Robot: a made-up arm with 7 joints.
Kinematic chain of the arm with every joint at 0, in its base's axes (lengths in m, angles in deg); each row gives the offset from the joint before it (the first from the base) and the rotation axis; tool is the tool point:
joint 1: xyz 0 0 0.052 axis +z
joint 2: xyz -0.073 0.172 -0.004 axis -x
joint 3: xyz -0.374 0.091 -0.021 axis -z
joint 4: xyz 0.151 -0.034 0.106 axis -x
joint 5: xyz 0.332 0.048 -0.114 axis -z
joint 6: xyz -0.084 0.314 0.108 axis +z
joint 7: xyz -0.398 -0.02 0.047 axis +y
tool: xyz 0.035 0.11 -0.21
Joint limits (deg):
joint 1: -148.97..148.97
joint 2: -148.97..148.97
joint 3: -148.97..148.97
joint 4: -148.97..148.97
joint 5: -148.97..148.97
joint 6: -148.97..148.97
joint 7: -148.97..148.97
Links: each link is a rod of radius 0.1 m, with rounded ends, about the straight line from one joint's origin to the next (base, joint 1, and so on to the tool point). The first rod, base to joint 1, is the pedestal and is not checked.
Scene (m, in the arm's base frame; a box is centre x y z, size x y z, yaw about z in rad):
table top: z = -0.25
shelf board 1: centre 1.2 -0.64 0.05 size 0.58 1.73 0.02 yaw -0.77
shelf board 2: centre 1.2 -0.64 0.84 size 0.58 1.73 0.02 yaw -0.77
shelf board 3: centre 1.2 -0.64 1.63 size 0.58 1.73 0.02 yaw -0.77
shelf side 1: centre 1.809 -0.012 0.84 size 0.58 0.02 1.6 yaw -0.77
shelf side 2: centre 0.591 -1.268 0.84 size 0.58 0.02 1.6 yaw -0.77
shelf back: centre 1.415 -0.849 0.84 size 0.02 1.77 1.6 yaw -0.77
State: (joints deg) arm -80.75 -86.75 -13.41 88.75 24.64 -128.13 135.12
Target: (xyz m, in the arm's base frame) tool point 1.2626 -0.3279 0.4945
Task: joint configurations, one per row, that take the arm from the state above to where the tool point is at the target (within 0.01 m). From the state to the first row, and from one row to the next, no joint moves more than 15 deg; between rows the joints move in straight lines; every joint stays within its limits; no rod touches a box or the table.
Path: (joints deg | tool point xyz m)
1: -88.44 -73.95 -26.24 85.02 26.52 -121.58 132.45 | 0.8595 -0.4261 0.6099
2: -96.14 -61.15 -39.07 81.28 28.40 -115.03 129.78 | 1.0474 -0.3731 0.6134
3: -103.83 -48.35 -51.90 77.55 30.28 -108.47 127.11 | 1.2626 -0.3279 0.4944

